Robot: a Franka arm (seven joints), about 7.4 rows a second.
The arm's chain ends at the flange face. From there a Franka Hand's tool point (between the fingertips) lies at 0.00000 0.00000 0.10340 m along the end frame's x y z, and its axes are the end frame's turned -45 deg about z.
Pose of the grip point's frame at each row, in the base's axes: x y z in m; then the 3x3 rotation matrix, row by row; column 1 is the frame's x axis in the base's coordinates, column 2 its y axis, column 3 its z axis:
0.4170 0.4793 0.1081; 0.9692 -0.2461 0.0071; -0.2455 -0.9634 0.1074; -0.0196 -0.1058 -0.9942
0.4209 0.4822 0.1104; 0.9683 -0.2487 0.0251; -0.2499 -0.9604 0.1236; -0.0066 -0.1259 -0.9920
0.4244 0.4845 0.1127; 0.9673 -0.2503 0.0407; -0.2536 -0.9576 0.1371; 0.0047 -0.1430 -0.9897
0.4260 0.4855 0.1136; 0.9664 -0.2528 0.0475; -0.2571 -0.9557 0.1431; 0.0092 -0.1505 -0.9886
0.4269 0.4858 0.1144; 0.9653 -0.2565 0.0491; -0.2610 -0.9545 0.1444; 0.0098 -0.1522 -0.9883
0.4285 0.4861 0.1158; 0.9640 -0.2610 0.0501; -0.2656 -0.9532 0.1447; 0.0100 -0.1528 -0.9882
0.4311 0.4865 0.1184; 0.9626 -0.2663 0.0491; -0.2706 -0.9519 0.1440; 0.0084 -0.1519 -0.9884
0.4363 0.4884 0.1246; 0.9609 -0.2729 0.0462; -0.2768 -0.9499 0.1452; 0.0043 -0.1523 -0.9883
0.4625 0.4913 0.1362; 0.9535 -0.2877 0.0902; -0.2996 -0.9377 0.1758; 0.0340 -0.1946 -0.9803
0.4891 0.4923 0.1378; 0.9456 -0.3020 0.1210; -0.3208 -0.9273 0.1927; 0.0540 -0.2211 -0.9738
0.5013 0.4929 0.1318; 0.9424 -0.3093 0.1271; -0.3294 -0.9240 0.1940; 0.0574 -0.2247 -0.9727
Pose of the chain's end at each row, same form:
0.4163 0.4682 0.2109; 0.5113 -0.8593 0.0071; -0.8548 -0.5076 0.1074; -0.0887 -0.0610 -0.9942
0.4183 0.4694 0.2130; 0.5088 -0.8605 0.0251; -0.8558 -0.5024 0.1236; -0.0937 -0.0844 -0.9920
0.4202 0.4703 0.2150; 0.5070 -0.8610 0.0407; -0.8564 -0.4978 0.1371; -0.0978 -0.1044 -0.9897
0.4211 0.4707 0.2158; 0.5046 -0.8621 0.0475; -0.8576 -0.4940 0.1431; -0.0999 -0.1129 -0.9886
0.4218 0.4709 0.2166; 0.5012 -0.8639 0.0491; -0.8595 -0.4904 0.1444; -0.1007 -0.1146 -0.9883
0.4233 0.4711 0.2180; 0.4971 -0.8662 0.0501; -0.8618 -0.4862 0.1447; -0.1010 -0.1151 -0.9882
0.4260 0.4716 0.2206; 0.4924 -0.8690 0.0491; -0.8644 -0.4818 0.1440; -0.1015 -0.1133 -0.9884
0.4315 0.4734 0.2268; 0.4865 -0.8724 0.0462; -0.8674 -0.4760 0.1452; -0.1047 -0.1107 -0.9883
0.4532 0.4731 0.2376; 0.4708 -0.8777 0.0902; -0.8749 -0.4512 0.1758; -0.1136 -0.1616 -0.9803
0.4766 0.4724 0.2385; 0.4551 -0.8822 0.1210; -0.8825 -0.4289 0.1927; -0.1182 -0.1945 -0.9738
0.4882 0.4728 0.2324; 0.4477 -0.8851 0.1271; -0.8863 -0.4204 0.1940; -0.1183 -0.1995 -0.9727

